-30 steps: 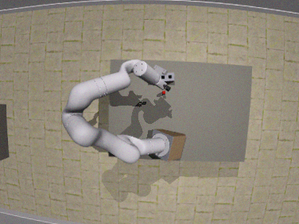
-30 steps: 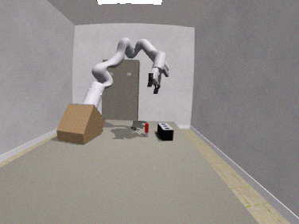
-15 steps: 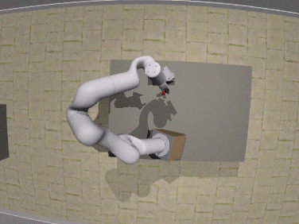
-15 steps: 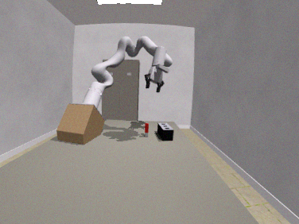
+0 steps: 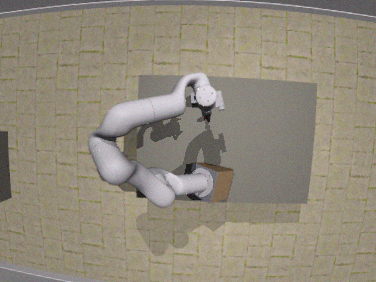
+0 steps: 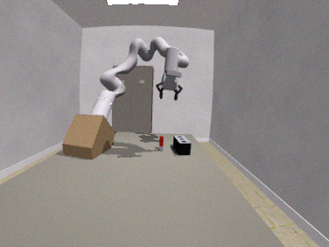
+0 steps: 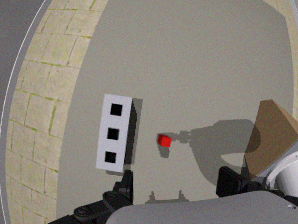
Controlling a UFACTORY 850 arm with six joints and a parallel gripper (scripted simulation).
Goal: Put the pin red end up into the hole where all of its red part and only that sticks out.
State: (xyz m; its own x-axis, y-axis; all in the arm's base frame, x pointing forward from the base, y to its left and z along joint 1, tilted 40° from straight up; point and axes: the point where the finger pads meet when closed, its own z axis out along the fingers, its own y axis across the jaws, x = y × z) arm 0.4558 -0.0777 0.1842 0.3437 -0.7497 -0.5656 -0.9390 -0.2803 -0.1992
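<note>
Now: hand 3 cm past the pin, 2 cm to the left of it and 26 cm above it. Round my hand: block: 9 cm ahead, 1 cm to the left, 29 cm below.
</note>
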